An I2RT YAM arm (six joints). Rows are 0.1 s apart.
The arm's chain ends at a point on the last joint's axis. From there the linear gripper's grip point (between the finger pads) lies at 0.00 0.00 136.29 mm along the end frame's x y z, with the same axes.
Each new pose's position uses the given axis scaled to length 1; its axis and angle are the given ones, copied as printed.
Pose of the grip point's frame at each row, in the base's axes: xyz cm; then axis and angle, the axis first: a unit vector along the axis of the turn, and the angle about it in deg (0 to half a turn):
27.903, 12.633, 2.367, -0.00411, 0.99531, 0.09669, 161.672
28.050, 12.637, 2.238, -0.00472, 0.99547, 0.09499, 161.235
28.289, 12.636, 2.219, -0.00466, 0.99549, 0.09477, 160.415
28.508, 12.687, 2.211, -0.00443, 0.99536, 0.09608, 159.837
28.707, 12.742, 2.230, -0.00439, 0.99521, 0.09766, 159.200
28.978, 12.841, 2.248, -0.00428, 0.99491, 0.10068, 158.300
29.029, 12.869, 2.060, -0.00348, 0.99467, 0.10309, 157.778
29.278, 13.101, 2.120, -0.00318, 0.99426, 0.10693, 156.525
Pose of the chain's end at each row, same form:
23.648, 10.059, 15.056, -0.00411, 0.99531, 0.09669, 161.672
23.697, 10.107, 14.903, -0.00472, 0.99547, 0.09499, 161.235
23.753, 10.118, 14.822, -0.00466, 0.99549, 0.09477, 160.415
23.843, 10.139, 14.761, -0.00443, 0.99536, 0.09608, 159.837
23.902, 10.158, 14.719, -0.00439, 0.99521, 0.09766, 159.200
23.976, 10.186, 14.645, -0.00428, 0.99491, 0.10068, 158.300
23.911, 10.160, 14.398, -0.00348, 0.99467, 0.10309, 157.778
23.889, 10.306, 14.322, -0.00318, 0.99426, 0.10693, 156.525

